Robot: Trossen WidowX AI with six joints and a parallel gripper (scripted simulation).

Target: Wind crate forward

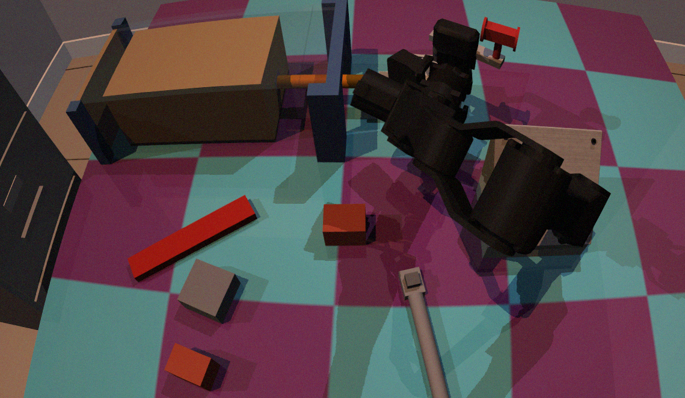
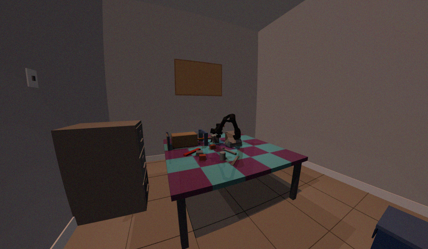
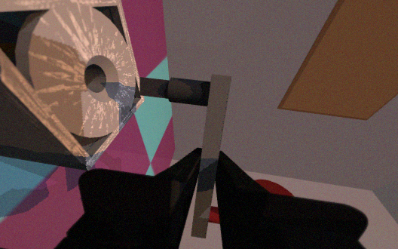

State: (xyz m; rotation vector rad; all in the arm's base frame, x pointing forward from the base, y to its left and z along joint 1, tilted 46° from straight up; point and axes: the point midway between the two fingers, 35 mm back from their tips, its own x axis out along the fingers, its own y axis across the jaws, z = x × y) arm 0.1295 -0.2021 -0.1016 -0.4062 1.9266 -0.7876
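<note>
My gripper tip is now 40 mm past the red knob, 30 mm to the right of it and 40 mm below it. Round my gripper tip: grey crank handle 10 mm behind, 10 mm to the left, 10 mm above; then blue steel frame 210 mm ahead, 30 mm to the right, 60 mm below; then grey winch 30 mm ahead, 20 mm to the right, 140 mm below.
</note>
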